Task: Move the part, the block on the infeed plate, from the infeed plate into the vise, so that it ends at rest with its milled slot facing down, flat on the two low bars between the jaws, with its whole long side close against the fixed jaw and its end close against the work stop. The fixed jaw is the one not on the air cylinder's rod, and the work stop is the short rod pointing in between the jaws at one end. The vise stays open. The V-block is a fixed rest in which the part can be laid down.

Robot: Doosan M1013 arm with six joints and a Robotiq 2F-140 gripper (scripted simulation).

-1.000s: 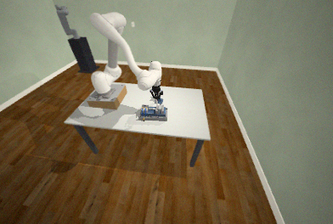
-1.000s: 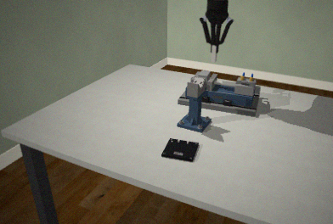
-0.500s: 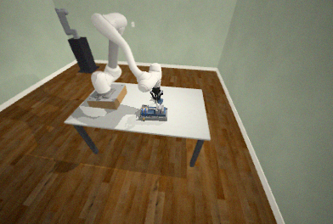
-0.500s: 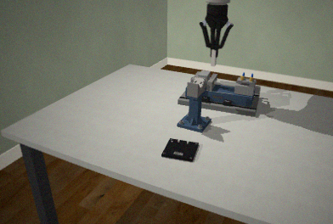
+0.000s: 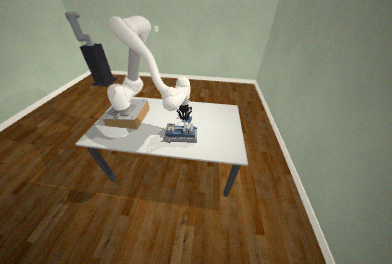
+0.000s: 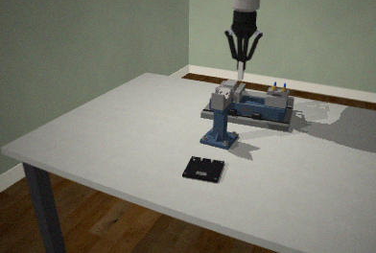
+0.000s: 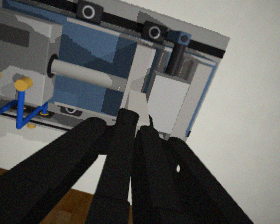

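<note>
Right now my hand is 70 mm above the part and 30 mm short of it. From my hand the other things lie so: cylinder rod: 80 mm below, 50 mm behind; then fixed jaw: 80 mm below, 60 mm ahead, 10 mm to the left; then work stop: 70 mm below, 50 mm to the left, 30 mm ahead.
</note>
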